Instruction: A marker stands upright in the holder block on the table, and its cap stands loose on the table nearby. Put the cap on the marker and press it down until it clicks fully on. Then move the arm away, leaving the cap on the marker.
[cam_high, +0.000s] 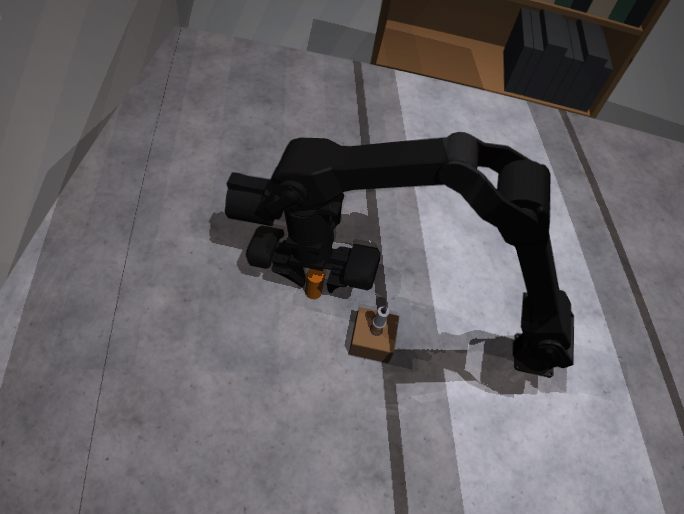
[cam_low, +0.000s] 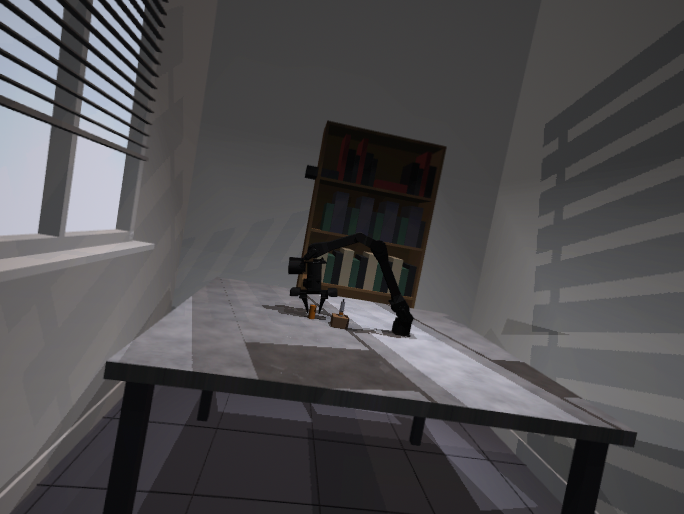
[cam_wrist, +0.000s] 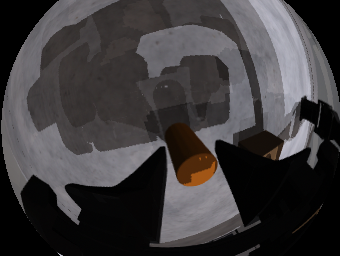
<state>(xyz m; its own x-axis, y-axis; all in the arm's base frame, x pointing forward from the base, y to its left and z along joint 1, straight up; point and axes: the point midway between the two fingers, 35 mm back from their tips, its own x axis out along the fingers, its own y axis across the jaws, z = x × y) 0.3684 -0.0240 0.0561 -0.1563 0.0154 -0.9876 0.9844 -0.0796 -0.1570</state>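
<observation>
Right now my gripper tip is 10 cm past the brown holder block and 6 cm to the right of it. Round my gripper tip: orange cap: 1 cm above.
</observation>
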